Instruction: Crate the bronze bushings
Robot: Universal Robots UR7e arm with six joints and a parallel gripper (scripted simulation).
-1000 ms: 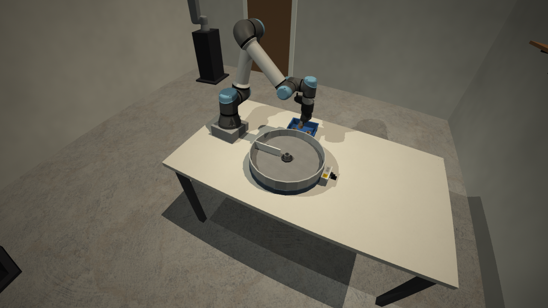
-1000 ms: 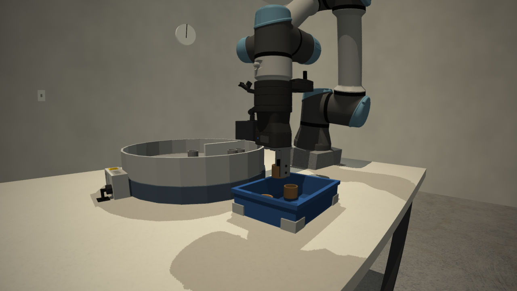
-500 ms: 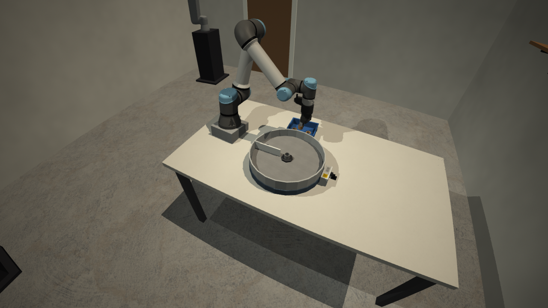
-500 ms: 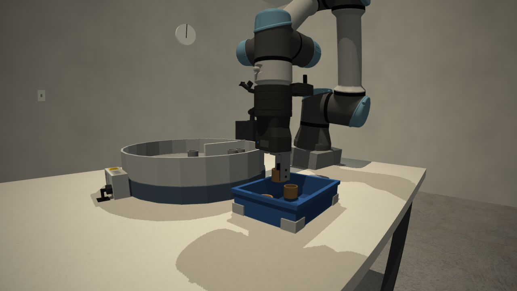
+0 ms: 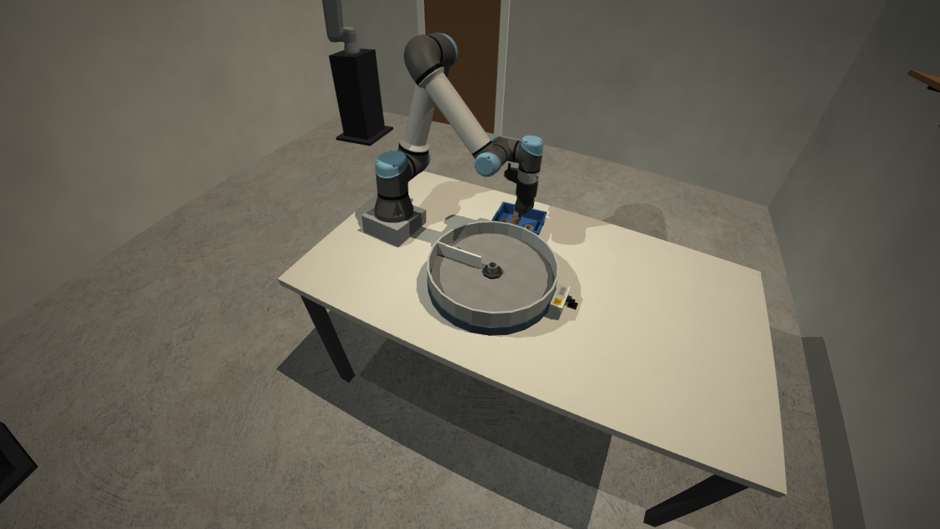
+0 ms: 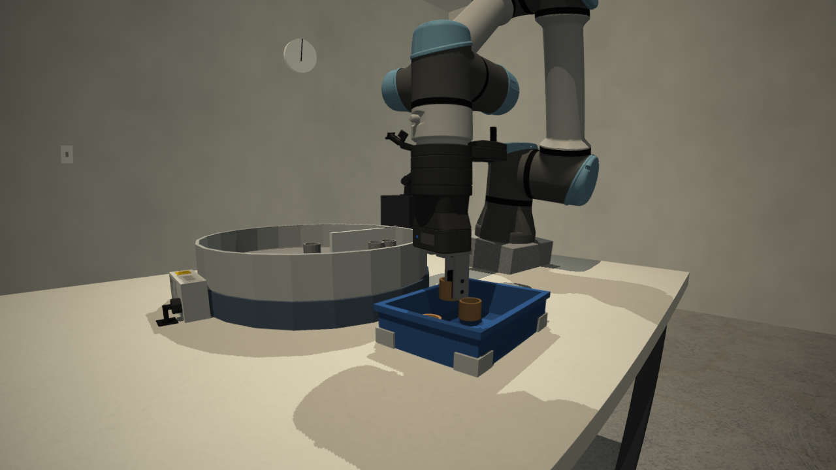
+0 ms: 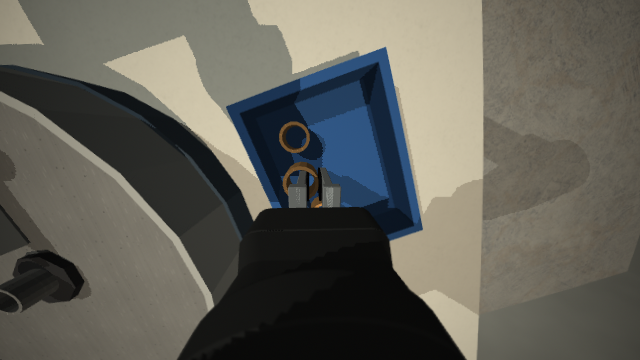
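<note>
The blue crate is 10 mm ahead of my hand, 20 mm to the left of it and 40 mm below it. The rest, counted from my hand: turning table (30 mm ahead, 310 mm to the right, 10 mm below).
</note>
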